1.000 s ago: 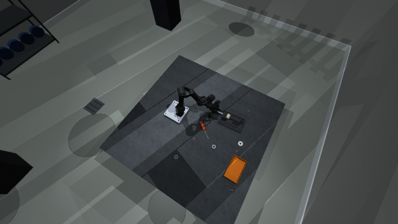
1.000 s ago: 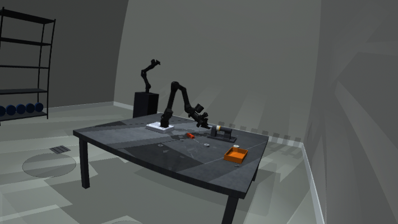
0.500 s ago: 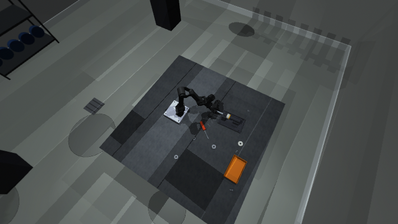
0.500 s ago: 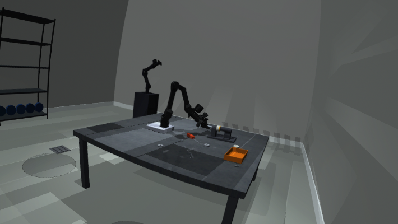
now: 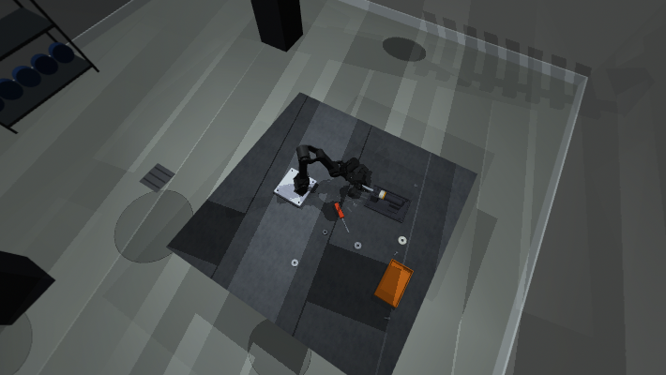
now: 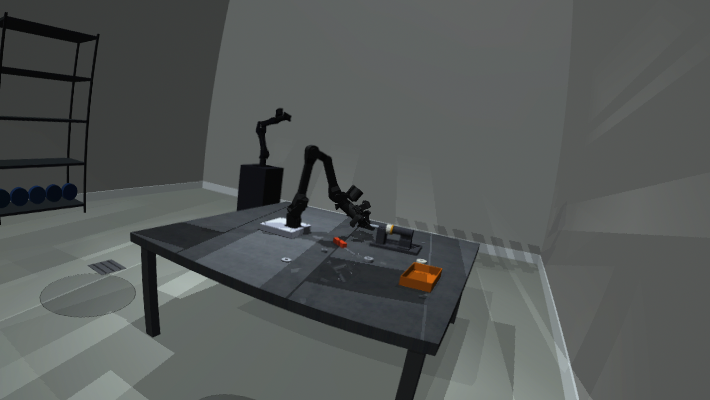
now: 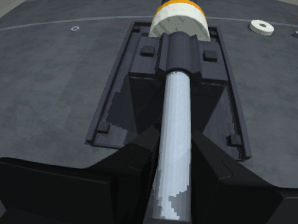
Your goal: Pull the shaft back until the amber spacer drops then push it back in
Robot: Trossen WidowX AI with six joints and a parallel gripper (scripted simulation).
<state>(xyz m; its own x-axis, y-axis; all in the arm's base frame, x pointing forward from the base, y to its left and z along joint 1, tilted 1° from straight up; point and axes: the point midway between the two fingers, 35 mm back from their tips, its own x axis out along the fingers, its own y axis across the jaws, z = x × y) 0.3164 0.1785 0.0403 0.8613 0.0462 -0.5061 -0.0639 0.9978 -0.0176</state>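
Right now my gripper tip is 2 cm below the steel shaft and 2 cm short of it. From my gripper tip the other things lie so: screwdriver 20 cm to the right, 6 cm below, 6 cm behind; then amber spacer 9 cm ahead, 2 cm above, 1 cm to the left; then cream spacer 7 cm ahead, 2 cm above.
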